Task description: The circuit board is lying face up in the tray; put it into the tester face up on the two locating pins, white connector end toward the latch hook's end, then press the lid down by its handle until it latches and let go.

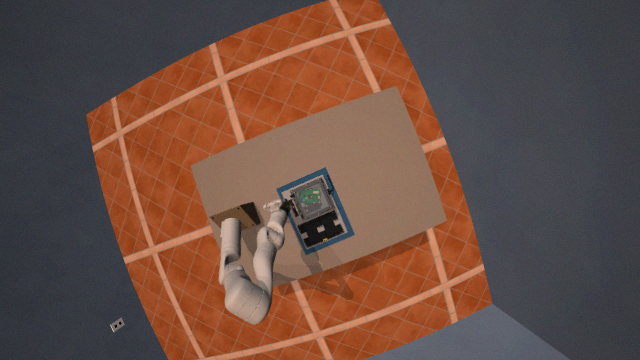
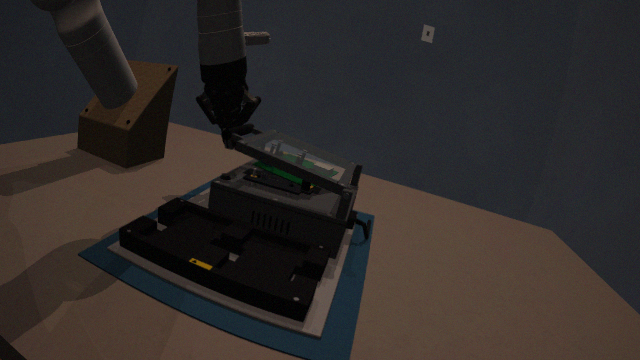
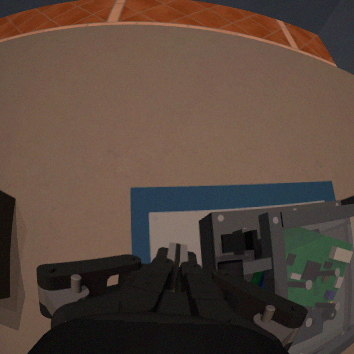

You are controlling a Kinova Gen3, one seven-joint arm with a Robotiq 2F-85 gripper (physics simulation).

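Places are measured from the arm's base along level axes (x ahead, y left, z up), in centimetres.
Where they show: gripper, between the fingertips: [image 1: 285,200] [image 2: 232,147] [image 3: 175,254]; arm's base, origin of its link: [image 1: 232,223] [image 2: 119,93].
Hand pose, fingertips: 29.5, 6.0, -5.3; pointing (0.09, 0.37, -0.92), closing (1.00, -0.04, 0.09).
Things, the pixels of their top centre, and the offset from my fingertips, as dx, dy, dz. "*": a spot on its surface instead. Level surfaces: height alone.
- dark tester, a spot on its surface: [image 2: 277,217] * +16.0, -11.1, -3.7
- lid's raised handle end, a spot on its surface: [image 2: 239,132] * +4.9, -6.0, +4.1
- black tray, a spot on its surface: [image 2: 188,243] * +10.8, -22.4, -5.9
- white plate, centre of its top: [image 2: 255,230] [image 3: 261,342] [image 1: 314,212] +12.9, -10.4, -7.1
- blue mat, height of its surface: dz -7.5
- brown table, height of its surface: dz -7.7
The green circuit board [image 1: 310,195] [image 2: 281,171] [image 3: 310,268] lies face up inside the dark tester [image 2: 277,217] [image 1: 315,211]. The tester's windowed lid [image 2: 253,146] [image 3: 242,225] is tilted partly open above it, hinged at the far right end. My gripper [image 1: 288,206] [image 2: 232,128] [image 3: 175,254] is shut with nothing between the fingers. Its fingertips are at the lid's raised handle end [image 2: 239,132]. The black tray [image 1: 320,230] [image 2: 188,243] beside the tester holds no board.
Tester and tray stand on a white plate [image 2: 322,315] [image 3: 172,225] over a blue mat [image 1: 346,219] [image 2: 353,277] [image 3: 211,197] on the brown table [image 1: 358,143] [image 2: 447,268]. The arm's wooden mount block [image 1: 241,214] [image 2: 129,121] stands to the left.
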